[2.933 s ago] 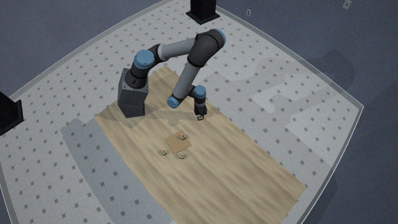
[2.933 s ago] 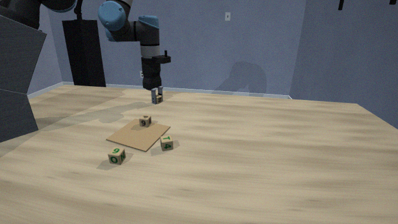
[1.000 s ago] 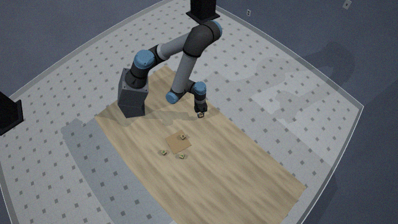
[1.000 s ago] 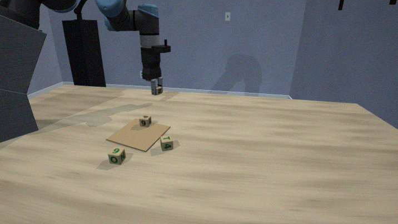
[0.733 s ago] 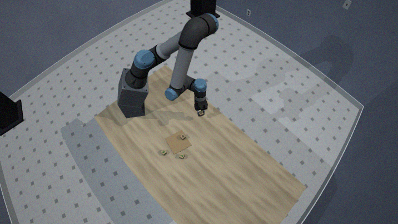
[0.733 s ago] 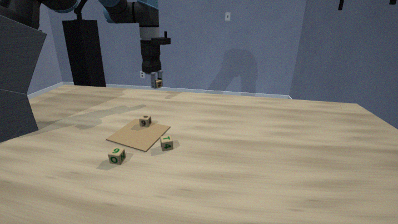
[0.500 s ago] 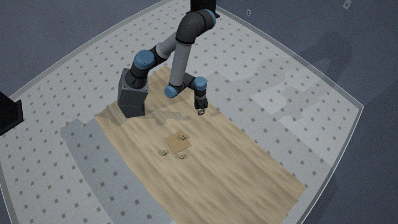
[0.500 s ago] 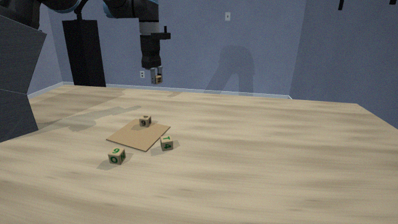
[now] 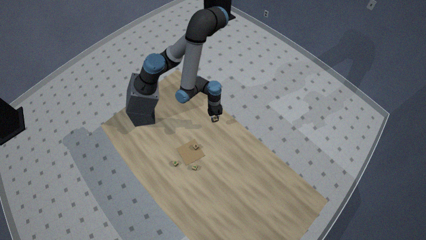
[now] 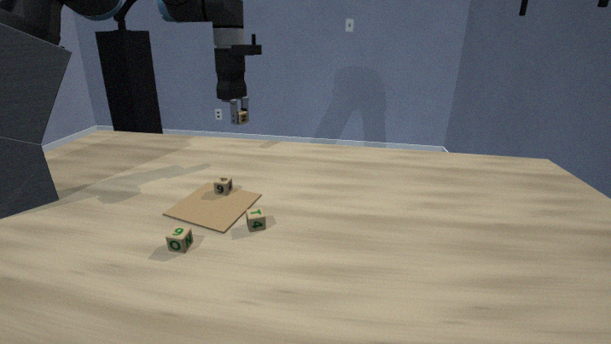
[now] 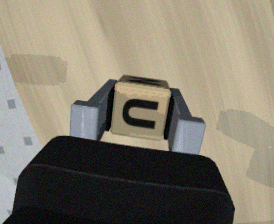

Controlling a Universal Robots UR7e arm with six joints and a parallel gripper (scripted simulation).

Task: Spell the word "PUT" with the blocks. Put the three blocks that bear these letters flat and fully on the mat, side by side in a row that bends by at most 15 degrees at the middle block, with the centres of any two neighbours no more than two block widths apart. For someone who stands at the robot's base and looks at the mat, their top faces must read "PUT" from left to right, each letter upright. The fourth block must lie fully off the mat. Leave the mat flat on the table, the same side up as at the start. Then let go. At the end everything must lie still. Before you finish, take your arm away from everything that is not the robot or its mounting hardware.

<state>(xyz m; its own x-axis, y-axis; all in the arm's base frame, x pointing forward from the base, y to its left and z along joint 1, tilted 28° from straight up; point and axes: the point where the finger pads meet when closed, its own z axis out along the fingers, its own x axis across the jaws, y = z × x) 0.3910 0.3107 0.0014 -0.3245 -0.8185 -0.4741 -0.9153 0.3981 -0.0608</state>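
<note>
Now: the tan mat 5 cm ahead of my hand, 24 cm to the right of it and 12 cm below it. From my hand the other things lie so: U block: right at my hand; P block: 5 cm ahead, 20 cm to the right, 10 cm below; T block: 16 cm ahead, 28 cm to the right, 10 cm below.
</note>
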